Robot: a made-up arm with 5 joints. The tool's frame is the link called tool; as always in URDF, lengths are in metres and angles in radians.
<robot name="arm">
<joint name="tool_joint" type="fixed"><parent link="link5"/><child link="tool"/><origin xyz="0.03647 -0.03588 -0.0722" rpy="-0.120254 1.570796 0"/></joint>
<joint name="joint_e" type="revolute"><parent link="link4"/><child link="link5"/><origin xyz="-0.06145 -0.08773 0.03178" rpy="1.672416 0.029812 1.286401"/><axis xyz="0 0 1"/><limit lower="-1.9" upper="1.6"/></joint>
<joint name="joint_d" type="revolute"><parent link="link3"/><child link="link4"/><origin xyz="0.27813 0.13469 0.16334" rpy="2.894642 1.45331 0"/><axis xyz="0 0 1"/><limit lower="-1.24" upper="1.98"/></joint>
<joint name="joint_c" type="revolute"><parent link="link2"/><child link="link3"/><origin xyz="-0.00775 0.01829 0.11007" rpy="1.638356 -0.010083 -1.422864"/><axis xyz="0 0 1"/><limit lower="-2.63" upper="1.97"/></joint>
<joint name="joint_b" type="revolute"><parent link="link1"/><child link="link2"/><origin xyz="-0.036 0.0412 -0.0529" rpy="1.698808 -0.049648 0.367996"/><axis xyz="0 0 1"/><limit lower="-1.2" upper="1.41"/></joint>
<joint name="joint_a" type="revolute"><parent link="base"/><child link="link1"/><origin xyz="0.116 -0.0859 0.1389" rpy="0 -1.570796 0"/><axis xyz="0 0 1"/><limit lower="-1.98" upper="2.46"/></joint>
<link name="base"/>
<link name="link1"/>
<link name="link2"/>
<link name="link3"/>
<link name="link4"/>
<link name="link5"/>
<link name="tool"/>
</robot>
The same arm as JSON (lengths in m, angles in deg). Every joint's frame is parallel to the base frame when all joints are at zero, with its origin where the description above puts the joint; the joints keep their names.
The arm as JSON. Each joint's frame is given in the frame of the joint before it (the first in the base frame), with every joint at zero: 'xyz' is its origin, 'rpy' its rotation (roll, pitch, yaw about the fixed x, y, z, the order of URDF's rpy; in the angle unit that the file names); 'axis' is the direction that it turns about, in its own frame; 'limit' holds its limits. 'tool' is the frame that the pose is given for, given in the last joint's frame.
{"units": {"length": "m", "angle": "deg"}, "joints": [{"name": "joint_a", "type": "revolute", "origin": {"xyz": [0.116, -0.0859, 0.1389], "rpy": [0.0, 0.0, 0.0]}, "axis": "-x", "limit": {"lower": -113.45, "upper": 140.95}}, {"name": "joint_b", "type": "revolute", "origin": {"xyz": [0.0529, 0.0412, -0.036], "rpy": [0.0, 0.0, 0.0]}, "axis": [0.127505, -0.923136, 0.362714], "limit": {"lower": -68.75, "upper": 80.79}}, {"name": "joint_c", "type": "revolute", "origin": {"xyz": [-0.0037, -0.1069, 0.0327], "rpy": [0.0, 0.0, 0.0]}, "axis": [0.186702, -0.272003, -0.944011], "limit": {"lower": -150.69, "upper": 112.87}}, {"name": "joint_d", "type": "revolute", "origin": {"xyz": [0.3189, -0.122, -0.0748], "rpy": [0.0, 0.0, 0.0]}, "axis": [-0.990794, 0.089699, -0.101399], "limit": {"lower": -71.05, "upper": 113.45}}, {"name": "joint_e", "type": "revolute", "origin": {"xyz": [-0.0372, -0.0986, -0.0371], "rpy": [0.0, 0.0, 0.0]}, "axis": "+z", "limit": {"lower": -108.86, "upper": 91.67}}], "tool": {"origin": {"xyz": [0.04, 0.0319, -0.0722], "rpy": [-90.0, 90.0, 0.0]}}}
